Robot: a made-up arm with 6 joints. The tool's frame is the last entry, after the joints.
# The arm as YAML. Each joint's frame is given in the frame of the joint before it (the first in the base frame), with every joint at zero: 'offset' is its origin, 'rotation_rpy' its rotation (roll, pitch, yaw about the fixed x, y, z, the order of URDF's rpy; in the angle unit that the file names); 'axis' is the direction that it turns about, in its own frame. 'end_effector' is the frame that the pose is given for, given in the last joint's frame.
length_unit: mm
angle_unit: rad
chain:
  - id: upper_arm
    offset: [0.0, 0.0, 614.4]
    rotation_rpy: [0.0, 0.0, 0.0]
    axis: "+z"
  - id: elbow
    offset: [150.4, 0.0, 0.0]
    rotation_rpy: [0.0, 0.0, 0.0]
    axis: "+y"
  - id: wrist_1
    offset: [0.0, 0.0, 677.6]
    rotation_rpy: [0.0, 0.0, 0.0]
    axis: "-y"
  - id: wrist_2
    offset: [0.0, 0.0, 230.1]
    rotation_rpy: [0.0, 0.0, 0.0]
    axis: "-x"
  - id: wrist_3
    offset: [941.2, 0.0, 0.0]
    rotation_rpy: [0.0, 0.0, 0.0]
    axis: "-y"
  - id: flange
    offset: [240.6, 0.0, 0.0]
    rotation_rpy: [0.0, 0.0, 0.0]
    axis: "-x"
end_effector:
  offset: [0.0, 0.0, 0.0]
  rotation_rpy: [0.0, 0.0, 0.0]
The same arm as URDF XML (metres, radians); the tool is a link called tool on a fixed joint. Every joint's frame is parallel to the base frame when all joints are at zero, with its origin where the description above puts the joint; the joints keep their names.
<robot name="arm">
  <joint name="tool_joint" type="fixed">
    <parent link="link6"/>
    <child link="tool"/>
    <origin xyz="0 0 0" rpy="0 0 0"/>
  </joint>
  <joint name="flange" type="continuous">
    <parent link="link5"/>
    <child link="link6"/>
    <origin xyz="0.2406 0 0" rpy="0 0 0"/>
    <axis xyz="-1 0 0"/>
  </joint>
  <joint name="wrist_3" type="continuous">
    <parent link="link4"/>
    <child link="link5"/>
    <origin xyz="0.9412 0 0" rpy="0 0 0"/>
    <axis xyz="0 -1 0"/>
  </joint>
  <joint name="wrist_2" type="continuous">
    <parent link="link3"/>
    <child link="link4"/>
    <origin xyz="0 0 0.2301" rpy="0 0 0"/>
    <axis xyz="-1 0 0"/>
  </joint>
  <joint name="wrist_1" type="continuous">
    <parent link="link2"/>
    <child link="link3"/>
    <origin xyz="0 0 0.6776" rpy="0 0 0"/>
    <axis xyz="0 -1 0"/>
  </joint>
  <joint name="elbow" type="continuous">
    <parent link="link1"/>
    <child link="link2"/>
    <origin xyz="0.1504 0 0" rpy="0 0 0"/>
    <axis xyz="0 1 0"/>
  </joint>
  <joint name="upper_arm" type="continuous">
    <parent link="base"/>
    <child link="link1"/>
    <origin xyz="0 0 0.6144" rpy="0 0 0"/>
    <axis xyz="0 0 1"/>
  </joint>
  <link name="base"/>
  <link name="link1"/>
  <link name="link2"/>
  <link name="link3"/>
  <link name="link4"/>
  <link name="link5"/>
  <link name="link6"/>
  <link name="tool"/>
</robot>

